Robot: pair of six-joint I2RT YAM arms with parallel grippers.
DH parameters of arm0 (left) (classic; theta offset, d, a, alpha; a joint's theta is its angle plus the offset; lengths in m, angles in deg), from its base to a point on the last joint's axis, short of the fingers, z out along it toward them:
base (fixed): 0 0 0 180
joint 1: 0 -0.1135 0.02 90
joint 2: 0 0 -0.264 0
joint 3: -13.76 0 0.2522 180
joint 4: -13.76 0 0.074 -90
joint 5: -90 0 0 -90
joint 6: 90 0.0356 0 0
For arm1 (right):
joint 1: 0 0.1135 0.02 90
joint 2: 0 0 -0.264 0
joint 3: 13.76 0 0.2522 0
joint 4: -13.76 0 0.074 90
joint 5: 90 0 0 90
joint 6: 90 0.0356 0 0
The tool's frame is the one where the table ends.
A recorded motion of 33 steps. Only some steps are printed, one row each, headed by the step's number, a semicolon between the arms.
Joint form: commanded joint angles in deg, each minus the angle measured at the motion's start. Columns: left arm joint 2, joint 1, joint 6, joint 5, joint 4, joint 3; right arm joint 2, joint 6, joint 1, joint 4, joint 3, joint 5.
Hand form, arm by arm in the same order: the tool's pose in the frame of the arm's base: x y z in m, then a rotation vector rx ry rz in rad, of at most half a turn. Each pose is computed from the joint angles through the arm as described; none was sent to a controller.
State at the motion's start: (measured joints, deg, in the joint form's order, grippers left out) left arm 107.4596 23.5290 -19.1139 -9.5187 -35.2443 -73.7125; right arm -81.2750 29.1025 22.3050 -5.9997 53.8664 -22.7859
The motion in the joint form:
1: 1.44 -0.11 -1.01 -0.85 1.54 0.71; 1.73 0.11 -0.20 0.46 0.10 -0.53
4: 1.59 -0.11 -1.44 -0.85 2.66 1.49; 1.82 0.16 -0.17 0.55 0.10 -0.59
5: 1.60 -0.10 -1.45 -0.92 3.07 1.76; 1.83 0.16 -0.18 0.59 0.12 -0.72
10: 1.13 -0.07 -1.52 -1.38 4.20 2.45; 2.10 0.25 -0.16 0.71 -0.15 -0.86
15: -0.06 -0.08 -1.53 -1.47 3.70 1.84; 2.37 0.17 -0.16 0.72 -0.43 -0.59
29: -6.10 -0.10 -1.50 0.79 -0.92 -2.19; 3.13 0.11 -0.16 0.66 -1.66 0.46
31: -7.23 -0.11 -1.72 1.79 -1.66 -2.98; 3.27 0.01 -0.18 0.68 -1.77 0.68
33: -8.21 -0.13 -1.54 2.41 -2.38 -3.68; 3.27 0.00 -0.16 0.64 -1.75 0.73
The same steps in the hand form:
1: 0.3435 -0.1558 0.1660 0.1283 2.8441 -0.4298; 0.2822 0.1298 0.2663 -0.1194 2.2127 0.9473
4: 0.3430 -0.1555 0.1622 0.1180 2.8422 -0.4327; 0.2819 0.1299 0.2669 -0.1205 2.2098 0.9497
5: 0.3427 -0.1555 0.1611 0.1185 2.8402 -0.4353; 0.2820 0.1300 0.2672 -0.1220 2.2087 0.9522
10: 0.3418 -0.1557 0.1616 0.1212 2.8259 -0.4528; 0.2808 0.1297 0.2672 -0.1228 2.2071 0.9561
15: 0.3419 -0.1557 0.1716 0.1234 2.8034 -0.4637; 0.2798 0.1291 0.2668 -0.1213 2.2065 0.9505
29: 0.3381 -0.1524 0.2251 0.1186 2.7017 -0.4476; 0.2762 0.1270 0.2631 -0.1084 2.2147 0.9292
31: 0.3370 -0.1512 0.2354 0.1082 2.6788 -0.4341; 0.2758 0.1266 0.2632 -0.1076 2.2131 0.9242
33: 0.3357 -0.1500 0.2444 0.1088 2.6597 -0.4256; 0.2758 0.1267 0.2632 -0.1076 2.2134 0.9233

